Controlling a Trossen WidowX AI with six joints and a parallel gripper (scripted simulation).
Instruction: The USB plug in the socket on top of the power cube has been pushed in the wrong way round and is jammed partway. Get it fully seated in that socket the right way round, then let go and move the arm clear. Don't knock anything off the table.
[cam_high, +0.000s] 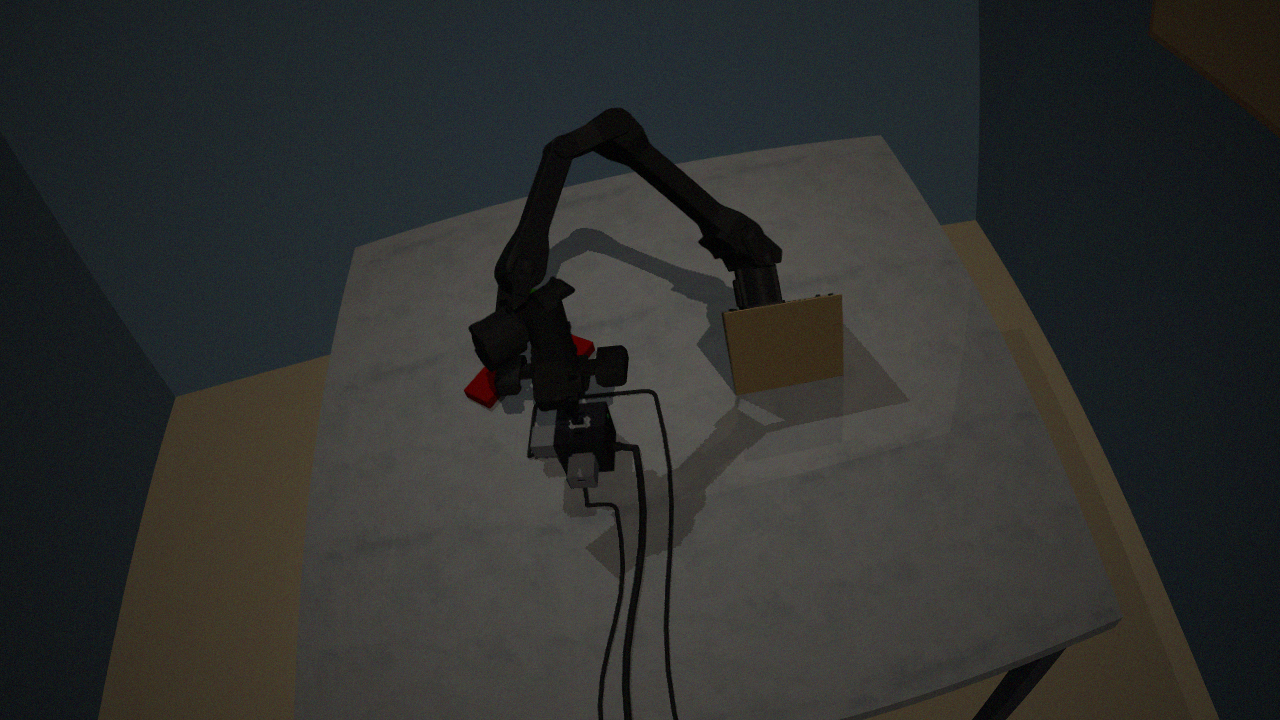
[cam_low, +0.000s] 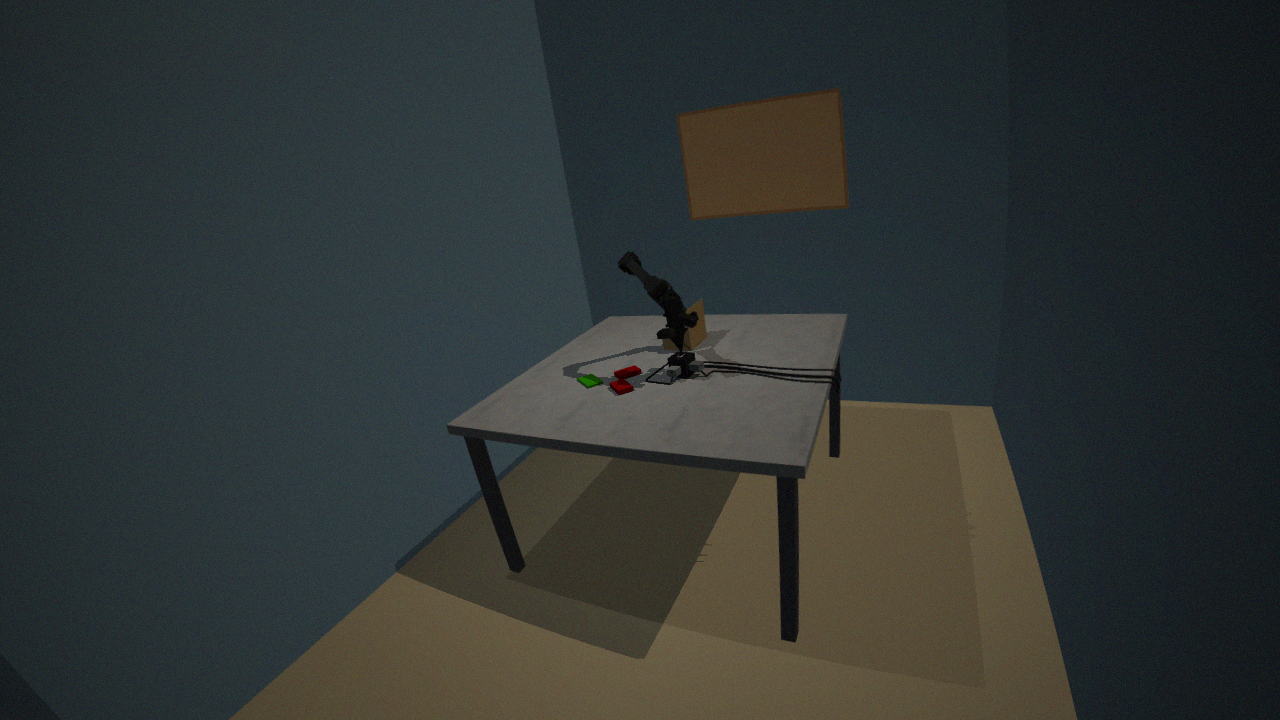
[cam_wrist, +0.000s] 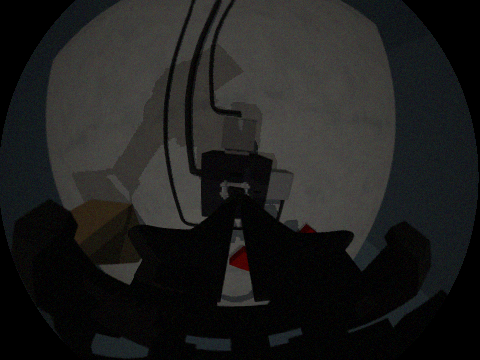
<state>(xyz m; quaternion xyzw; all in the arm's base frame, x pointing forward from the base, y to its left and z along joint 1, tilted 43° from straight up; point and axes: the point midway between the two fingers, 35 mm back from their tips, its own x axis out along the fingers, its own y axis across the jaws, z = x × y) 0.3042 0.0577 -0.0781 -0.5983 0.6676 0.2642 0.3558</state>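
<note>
Now: the USB plug 20 mm below my gripper tip. The rest, counted from my gripper tip: green block (100 mm ahead, 360 mm to the right, 100 mm below); then socket (40 mm below).
</note>
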